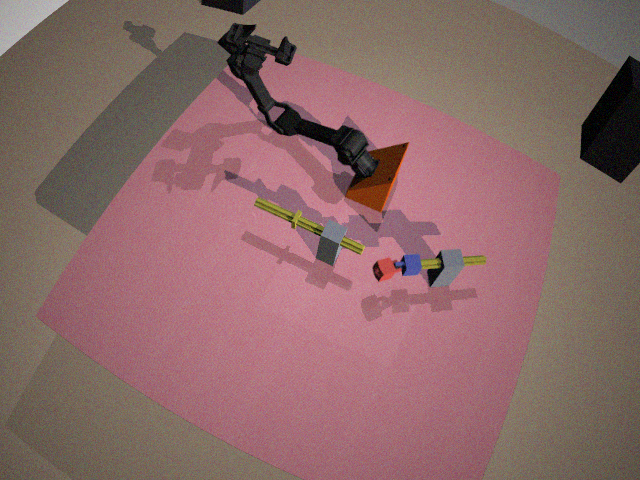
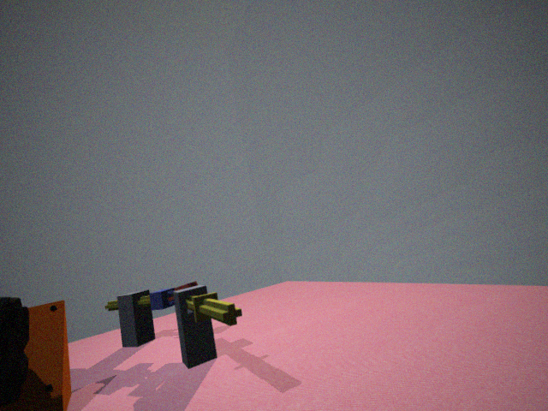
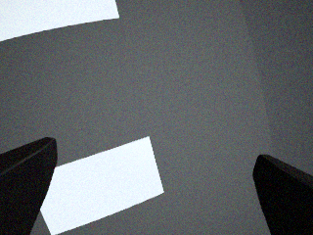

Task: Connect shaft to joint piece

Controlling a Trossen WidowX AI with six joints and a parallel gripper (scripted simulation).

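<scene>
The red square joint piece lies 480 mm to the left of my gripper tip, 370 mm below it and 270 mm ahead of it.
</scene>
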